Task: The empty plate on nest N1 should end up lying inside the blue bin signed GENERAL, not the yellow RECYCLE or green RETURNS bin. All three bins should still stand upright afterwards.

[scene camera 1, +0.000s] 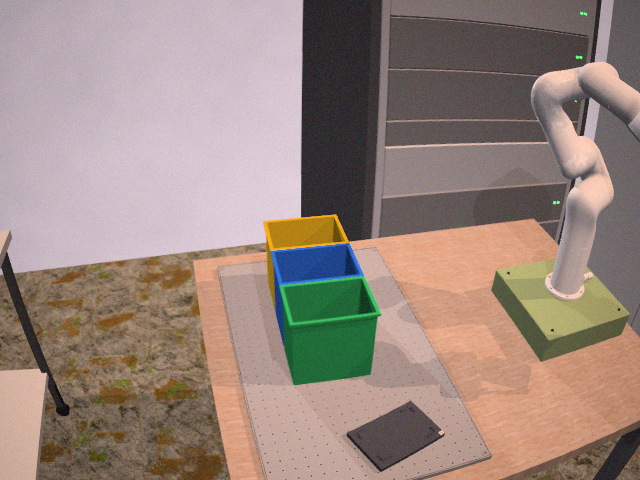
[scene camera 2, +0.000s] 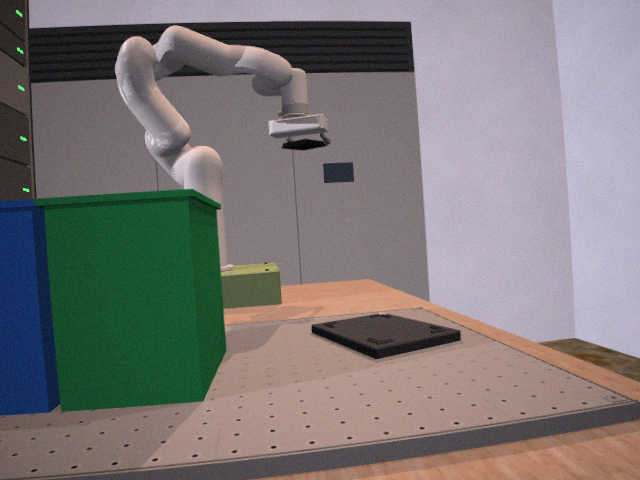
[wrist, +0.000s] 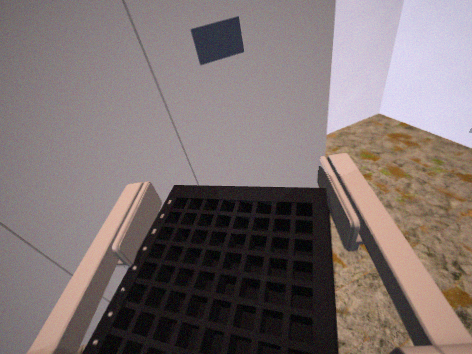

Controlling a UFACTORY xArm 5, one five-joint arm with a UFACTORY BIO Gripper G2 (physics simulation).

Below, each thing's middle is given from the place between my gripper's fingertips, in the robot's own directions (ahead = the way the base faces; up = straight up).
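The black plate [wrist: 219,262] has my gripper 6 cm short of it, 4 cm to the left of it and 1 cm above it, and going by their middles, of the things named here that plate is the nearest to my gripper. The dark grey nest [scene camera 2: 408,335] is a little to the right of my hand, far ahead of it and far below it. I find the green bin [scene camera 2: 135,282] 34 cm to the right of my hand, 93 cm ahead of it and 34 cm below it, whereas the blue bin [scene camera 1: 318,263] is far to the right of my hand, far ahead of it and well below it.
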